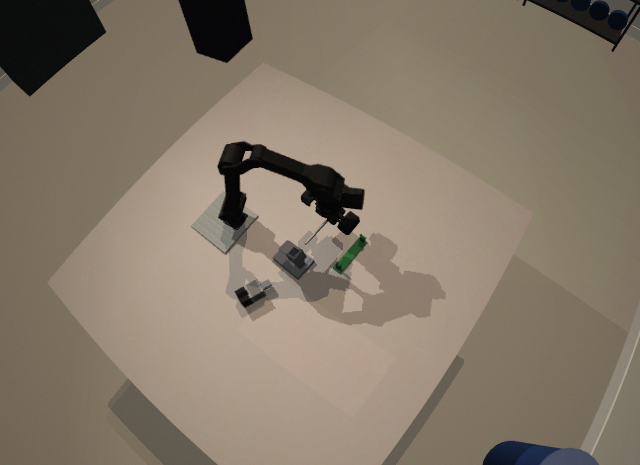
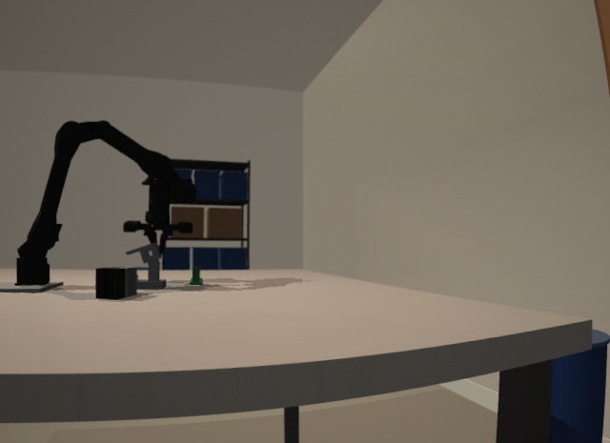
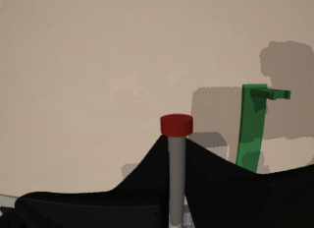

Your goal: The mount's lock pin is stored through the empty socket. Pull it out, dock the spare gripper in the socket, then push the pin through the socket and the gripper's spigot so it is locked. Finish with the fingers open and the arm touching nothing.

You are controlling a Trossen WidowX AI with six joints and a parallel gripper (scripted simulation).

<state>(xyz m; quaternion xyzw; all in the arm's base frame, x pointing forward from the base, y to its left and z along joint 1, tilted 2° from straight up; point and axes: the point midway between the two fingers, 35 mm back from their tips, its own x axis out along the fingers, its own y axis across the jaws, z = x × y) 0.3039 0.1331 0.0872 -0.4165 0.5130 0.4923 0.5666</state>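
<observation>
Right now the green cradle is 10 cm ahead of my gripper tip, 6 cm to the right of it and 4 cm below it. Round my gripper tip: spare gripper 32 cm to the right, 9 cm behind, 4 cm below; grey mount 16 cm to the right, 4 cm behind, 1 cm below.
</observation>
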